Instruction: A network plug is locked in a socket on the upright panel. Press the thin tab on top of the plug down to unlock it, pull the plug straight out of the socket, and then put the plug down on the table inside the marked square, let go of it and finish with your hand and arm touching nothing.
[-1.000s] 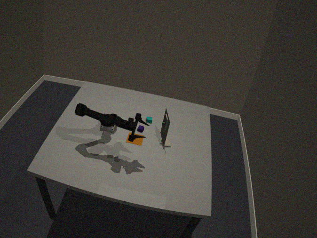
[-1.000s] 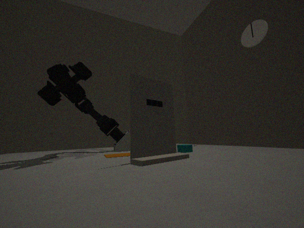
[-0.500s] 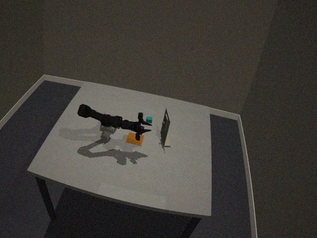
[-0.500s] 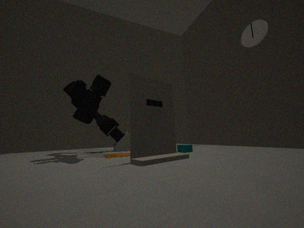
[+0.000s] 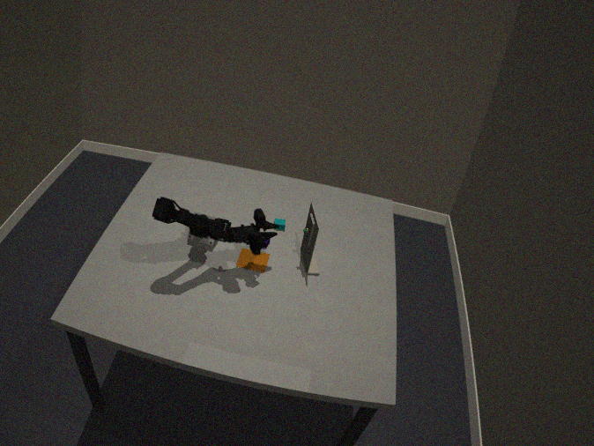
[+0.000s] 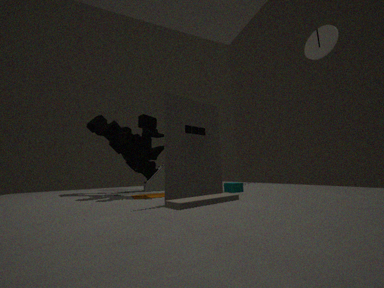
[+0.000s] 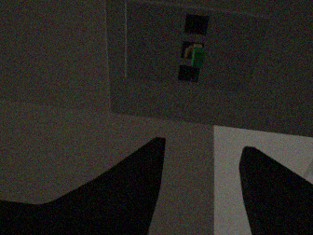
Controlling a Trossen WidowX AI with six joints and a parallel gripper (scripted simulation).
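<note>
The network plug is 110 mm ahead of my gripper tip and 50 mm to the left of it. Round my gripper tip: upright panel: 130 mm ahead, 60 mm to the left, 60 mm below; purple block: 60 mm behind, 90 mm to the left, 150 mm below; orange marked square: 70 mm behind, 30 mm to the right, 160 mm below.
</note>
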